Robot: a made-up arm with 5 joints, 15 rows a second.
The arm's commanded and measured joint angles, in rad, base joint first. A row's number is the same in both.
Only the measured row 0 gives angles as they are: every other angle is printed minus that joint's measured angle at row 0.
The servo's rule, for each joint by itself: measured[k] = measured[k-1] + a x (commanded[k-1-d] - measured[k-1]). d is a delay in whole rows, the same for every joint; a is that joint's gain. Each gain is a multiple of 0.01, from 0.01 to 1. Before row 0 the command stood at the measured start. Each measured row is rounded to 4 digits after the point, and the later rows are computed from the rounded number. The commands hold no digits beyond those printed.
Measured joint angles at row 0: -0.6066, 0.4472, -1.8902, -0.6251, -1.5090
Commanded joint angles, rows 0 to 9: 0.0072, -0.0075, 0.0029, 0.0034, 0.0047; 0.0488, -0.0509, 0.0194, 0.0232, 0.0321; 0.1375, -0.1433, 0.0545, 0.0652, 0.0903; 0.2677, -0.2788, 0.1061, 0.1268, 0.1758; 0.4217, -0.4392, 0.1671, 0.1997, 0.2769; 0.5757, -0.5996, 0.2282, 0.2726, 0.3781; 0.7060, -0.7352, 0.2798, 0.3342, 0.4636; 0.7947, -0.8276, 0.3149, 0.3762, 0.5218; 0.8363, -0.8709, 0.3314, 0.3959, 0.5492; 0.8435, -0.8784, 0.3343, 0.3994, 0.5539
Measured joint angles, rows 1 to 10: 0.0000, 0.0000, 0.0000, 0.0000, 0.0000; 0.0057, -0.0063, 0.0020, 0.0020, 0.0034; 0.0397, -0.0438, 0.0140, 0.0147, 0.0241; 0.1170, -0.1274, 0.0419, 0.0450, 0.0718; 0.2361, -0.2546, 0.0862, 0.0941, 0.1467; 0.3827, -0.4097, 0.1420, 0.1575, 0.2404; 0.5352, -0.5692, 0.2015, 0.2266, 0.3395; 0.6701, -0.7086, 0.2555, 0.2912, 0.4289; 0.7685, -0.8086, 0.2965, 0.3422, 0.4958; 0.8221, -0.8609, 0.3206, 0.3744, 0.5342
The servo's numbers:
d 1
a 0.79 0.84 0.69 0.60 0.72

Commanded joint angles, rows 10 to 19: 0.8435, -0.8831, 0.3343, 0.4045, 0.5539; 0.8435, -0.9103, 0.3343, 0.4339, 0.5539; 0.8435, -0.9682, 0.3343, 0.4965, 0.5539; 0.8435, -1.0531, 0.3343, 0.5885, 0.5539; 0.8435, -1.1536, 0.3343, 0.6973, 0.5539; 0.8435, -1.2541, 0.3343, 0.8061, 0.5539; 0.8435, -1.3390, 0.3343, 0.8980, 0.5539; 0.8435, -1.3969, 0.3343, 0.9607, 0.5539; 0.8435, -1.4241, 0.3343, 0.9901, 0.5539; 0.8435, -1.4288, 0.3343, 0.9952, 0.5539
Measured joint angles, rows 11 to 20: 0.8390, -0.8756, 0.3301, 0.3894, 0.5484; 0.8426, -0.8819, 0.3330, 0.3985, 0.5524; 0.8433, -0.9058, 0.3339, 0.4197, 0.5535; 0.8435, -0.9582, 0.3342, 0.4658, 0.5538; 0.8435, -1.0379, 0.3343, 0.5394, 0.5539; 0.8435, -1.1351, 0.3343, 0.6341, 0.5539; 0.8435, -1.2351, 0.3343, 0.7373, 0.5539; 0.8435, -1.3224, 0.3343, 0.8337, 0.5539; 0.8435, -1.3850, 0.3343, 0.9099, 0.5539; 0.8435, -1.4178, 0.3343, 0.9580, 0.5539
